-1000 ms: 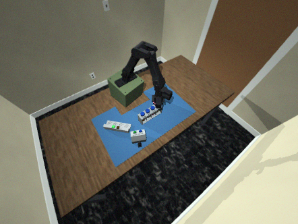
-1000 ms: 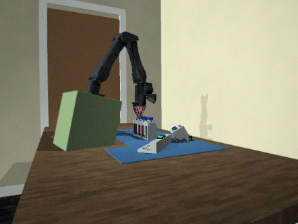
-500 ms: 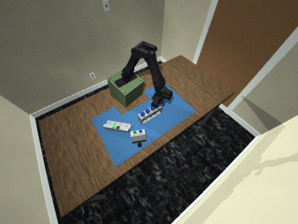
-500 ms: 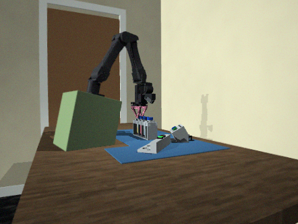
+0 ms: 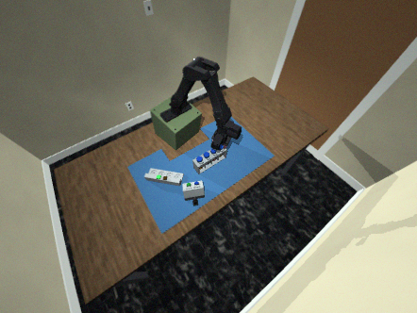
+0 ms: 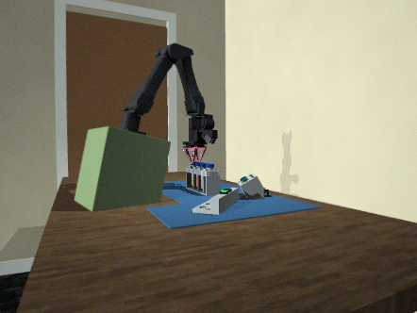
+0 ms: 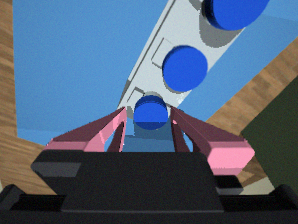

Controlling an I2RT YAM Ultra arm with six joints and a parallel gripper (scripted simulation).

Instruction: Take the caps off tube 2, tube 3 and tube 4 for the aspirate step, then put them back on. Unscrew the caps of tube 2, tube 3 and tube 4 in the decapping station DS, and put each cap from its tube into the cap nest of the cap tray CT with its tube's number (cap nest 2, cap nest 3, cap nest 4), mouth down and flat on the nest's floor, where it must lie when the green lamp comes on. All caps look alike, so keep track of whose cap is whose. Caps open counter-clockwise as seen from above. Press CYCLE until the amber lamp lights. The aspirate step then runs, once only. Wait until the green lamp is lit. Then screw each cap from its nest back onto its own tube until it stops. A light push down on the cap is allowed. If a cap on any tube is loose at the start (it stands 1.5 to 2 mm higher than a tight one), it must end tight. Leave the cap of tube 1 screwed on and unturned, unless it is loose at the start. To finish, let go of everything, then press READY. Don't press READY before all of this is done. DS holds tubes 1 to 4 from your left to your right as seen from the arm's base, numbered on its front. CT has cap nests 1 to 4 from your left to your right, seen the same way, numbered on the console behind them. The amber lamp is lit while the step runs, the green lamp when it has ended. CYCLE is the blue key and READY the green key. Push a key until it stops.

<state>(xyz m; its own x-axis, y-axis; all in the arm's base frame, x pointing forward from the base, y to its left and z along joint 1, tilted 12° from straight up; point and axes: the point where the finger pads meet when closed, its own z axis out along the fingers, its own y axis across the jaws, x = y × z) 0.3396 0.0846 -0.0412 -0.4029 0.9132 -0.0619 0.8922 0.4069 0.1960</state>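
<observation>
My hand is 29 cm to the left of the green key, 5 cm short of it and 5 cm above it. The rest, counted from my hand: blue cycle key 26 cm to the right, 7 cm ahead, 5 cm below; key box 28 cm to the right, 7 cm below, 7 cm ahead.
</observation>
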